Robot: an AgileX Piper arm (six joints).
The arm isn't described. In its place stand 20 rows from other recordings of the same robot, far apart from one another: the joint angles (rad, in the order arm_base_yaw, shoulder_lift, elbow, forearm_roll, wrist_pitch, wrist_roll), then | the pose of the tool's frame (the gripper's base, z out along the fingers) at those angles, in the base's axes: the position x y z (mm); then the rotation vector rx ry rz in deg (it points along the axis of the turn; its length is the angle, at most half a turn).
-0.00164 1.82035 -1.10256 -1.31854 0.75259 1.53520 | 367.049 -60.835 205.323 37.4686 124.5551 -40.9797
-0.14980 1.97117 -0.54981 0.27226 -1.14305 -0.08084 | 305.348 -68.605 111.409 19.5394 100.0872 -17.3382
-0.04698 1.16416 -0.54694 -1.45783 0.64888 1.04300 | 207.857 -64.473 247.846 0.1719 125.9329 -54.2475
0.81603 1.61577 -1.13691 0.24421 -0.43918 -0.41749 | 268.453 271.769 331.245 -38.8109 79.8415 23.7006
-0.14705 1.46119 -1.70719 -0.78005 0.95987 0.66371 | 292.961 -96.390 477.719 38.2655 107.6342 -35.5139
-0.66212 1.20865 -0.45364 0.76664 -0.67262 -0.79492 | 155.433 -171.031 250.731 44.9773 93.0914 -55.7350
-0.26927 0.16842 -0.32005 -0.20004 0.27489 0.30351 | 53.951 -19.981 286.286 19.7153 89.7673 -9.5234
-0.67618 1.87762 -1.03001 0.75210 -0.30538 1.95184 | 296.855 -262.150 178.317 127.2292 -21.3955 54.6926
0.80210 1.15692 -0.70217 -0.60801 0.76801 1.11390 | 169.257 123.062 255.560 -2.8093 142.2798 3.7596
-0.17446 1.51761 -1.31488 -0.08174 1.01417 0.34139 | 308.180 -60.723 317.956 37.3231 149.8486 -3.2017
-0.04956 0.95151 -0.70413 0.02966 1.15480 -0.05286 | 141.551 -4.549 269.081 0.4295 165.2739 1.2784
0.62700 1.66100 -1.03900 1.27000 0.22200 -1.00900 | 283.689 229.173 241.542 -30.9714 125.2153 41.2959
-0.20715 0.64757 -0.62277 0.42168 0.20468 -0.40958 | 135.565 -20.755 350.450 6.6953 96.9311 -4.6510
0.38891 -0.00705 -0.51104 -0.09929 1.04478 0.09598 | -3.375 -9.814 281.981 -16.5547 114.0609 10.9870
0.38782 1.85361 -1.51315 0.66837 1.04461 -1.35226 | 345.299 193.735 270.622 -98.8267 108.7419 32.5593
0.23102 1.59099 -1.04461 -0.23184 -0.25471 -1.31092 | 356.690 89.313 294.110 -84.3582 66.0269 -50.0905
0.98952 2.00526 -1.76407 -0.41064 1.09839 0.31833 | 265.657 345.440 266.407 -59.1826 139.7895 -9.3298
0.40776 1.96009 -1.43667 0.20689 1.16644 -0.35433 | 339.570 165.405 194.259 58.8483 -167.0490 -16.6925
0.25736 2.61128 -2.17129 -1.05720 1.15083 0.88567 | 527.834 64.087 115.390 13.2222 135.3154 -58.0365
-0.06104 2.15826 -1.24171 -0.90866 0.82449 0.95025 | 381.723 -76.121 93.270 27.5673 158.5981 -50.0665
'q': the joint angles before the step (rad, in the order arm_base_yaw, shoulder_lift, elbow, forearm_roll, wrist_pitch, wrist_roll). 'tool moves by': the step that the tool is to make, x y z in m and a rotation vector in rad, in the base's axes. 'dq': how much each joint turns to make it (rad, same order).
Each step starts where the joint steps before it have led.
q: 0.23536 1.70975 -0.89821 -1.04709 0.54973 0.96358
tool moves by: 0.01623 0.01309 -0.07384 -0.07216 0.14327 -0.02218
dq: 0.03982 0.26217 -0.04362 -0.11084 0.03161 0.15866
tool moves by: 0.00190 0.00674 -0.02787 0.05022 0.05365 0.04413
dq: 0.00000 0.08003 -0.00611 -0.00541 -0.08476 0.00445
